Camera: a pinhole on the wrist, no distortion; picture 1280 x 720 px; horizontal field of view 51.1 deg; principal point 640.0 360.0 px. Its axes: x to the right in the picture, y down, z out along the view. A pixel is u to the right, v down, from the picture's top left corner.
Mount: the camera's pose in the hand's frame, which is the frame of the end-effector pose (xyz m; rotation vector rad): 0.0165 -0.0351 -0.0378 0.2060 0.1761 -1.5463
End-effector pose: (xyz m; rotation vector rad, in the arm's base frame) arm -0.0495 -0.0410 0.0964 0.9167 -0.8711 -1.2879
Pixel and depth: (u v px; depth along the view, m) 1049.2 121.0 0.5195
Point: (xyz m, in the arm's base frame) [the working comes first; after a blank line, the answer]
In the camera's frame: 0.1588 -0.0927 0.5195

-0.5706 -0.0063 -0.0272
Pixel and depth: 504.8 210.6 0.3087
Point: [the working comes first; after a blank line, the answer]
In the camera's frame: -0.0312 -0.0344 0.3087

-0.3288 -0.0405 0.1286
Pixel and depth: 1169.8 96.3 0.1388
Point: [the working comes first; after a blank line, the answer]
In the camera's frame: 0.0549 -0.0273 0.1388

-0.1746 -0.0414 0.0166
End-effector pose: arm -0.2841 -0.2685 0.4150 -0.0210 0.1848 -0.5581
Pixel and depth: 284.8 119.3 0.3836
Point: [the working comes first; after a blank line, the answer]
In the camera's frame: -0.1018 -0.0690 0.3836

-0.2861 -0.2726 0.7788
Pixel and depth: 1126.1 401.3 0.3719
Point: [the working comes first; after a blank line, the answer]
In the camera's frame: 0.1350 0.0115 0.3719

-0.3459 -0.5071 0.7146
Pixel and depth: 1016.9 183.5 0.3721
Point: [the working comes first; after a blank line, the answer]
In the camera's frame: 0.1048 -0.0491 0.3721

-0.3806 -0.4508 0.7291
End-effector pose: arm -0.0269 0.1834 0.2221 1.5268 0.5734 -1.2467
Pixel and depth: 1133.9 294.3 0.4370
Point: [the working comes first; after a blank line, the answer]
In the camera's frame: 0.1612 -0.0214 0.4370

-0.4241 -0.0252 0.1349
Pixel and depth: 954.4 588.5 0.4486
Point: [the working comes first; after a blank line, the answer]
In the camera's frame: 0.1053 0.0766 0.4486

-0.3573 -0.0905 0.0707
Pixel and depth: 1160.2 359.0 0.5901
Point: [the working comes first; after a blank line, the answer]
In the camera's frame: 0.2293 -0.0004 0.5901

-0.5586 -0.1141 0.0850
